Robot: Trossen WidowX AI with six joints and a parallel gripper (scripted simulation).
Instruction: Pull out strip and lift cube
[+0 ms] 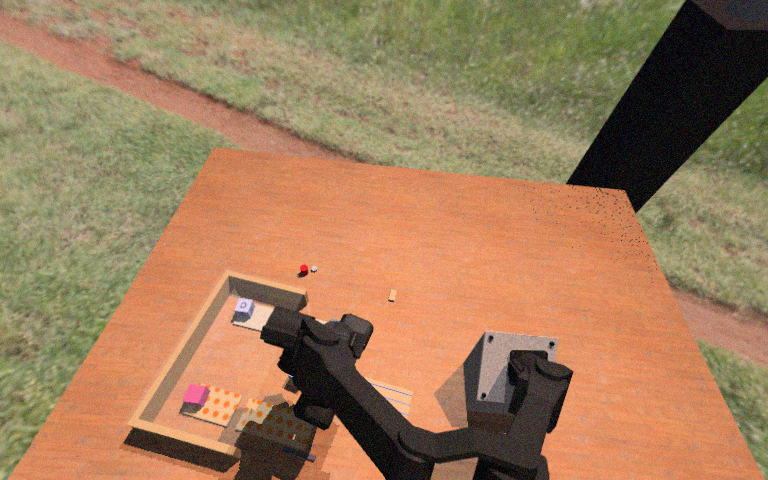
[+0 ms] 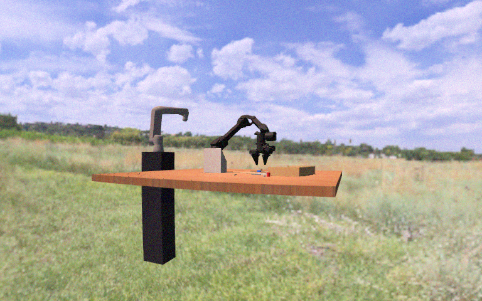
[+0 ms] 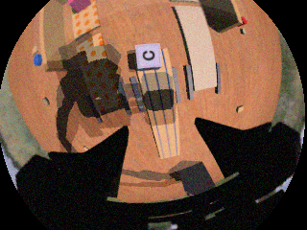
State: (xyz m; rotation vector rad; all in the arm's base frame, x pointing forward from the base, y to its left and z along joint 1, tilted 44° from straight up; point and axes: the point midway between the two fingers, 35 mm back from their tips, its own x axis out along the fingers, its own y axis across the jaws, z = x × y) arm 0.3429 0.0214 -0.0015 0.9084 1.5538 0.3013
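Right now the blue-striped strip is 50 mm below my gripper tip and 20 mm behind it. Also, from my gripper tip: orange-dotted strip 110 mm ahead, 60 mm to the left, 50 mm below; red piece 270 mm to the right, 110 mm ahead, 50 mm below; plain beige strip 120 mm to the right, 70 mm ahead, 50 mm below.
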